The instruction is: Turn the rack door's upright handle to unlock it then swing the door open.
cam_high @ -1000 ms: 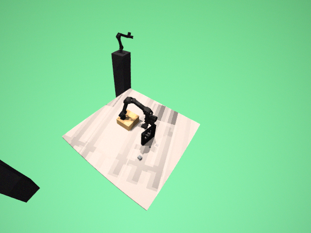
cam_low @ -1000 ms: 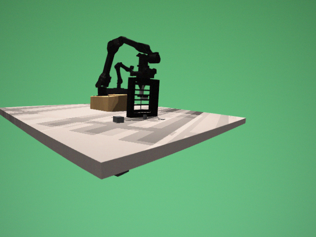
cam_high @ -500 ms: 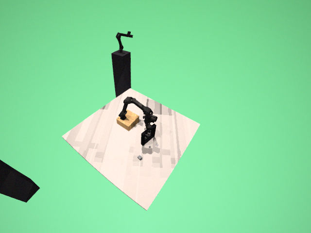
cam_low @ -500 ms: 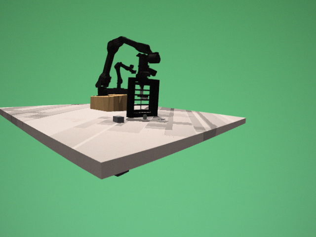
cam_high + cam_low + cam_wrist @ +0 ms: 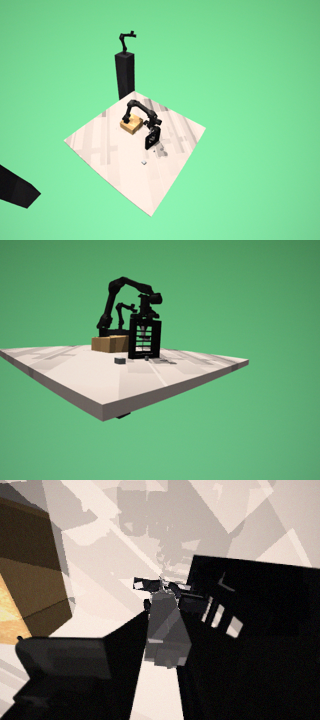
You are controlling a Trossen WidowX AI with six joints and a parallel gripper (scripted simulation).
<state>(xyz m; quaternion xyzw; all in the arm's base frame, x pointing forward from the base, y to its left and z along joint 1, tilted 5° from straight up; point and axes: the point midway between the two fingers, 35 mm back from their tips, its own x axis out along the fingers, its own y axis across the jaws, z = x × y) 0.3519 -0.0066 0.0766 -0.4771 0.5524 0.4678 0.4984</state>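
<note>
Now: the grey upright handle 30 mm below my gripper tip and 10 mm to the right of it.
</note>
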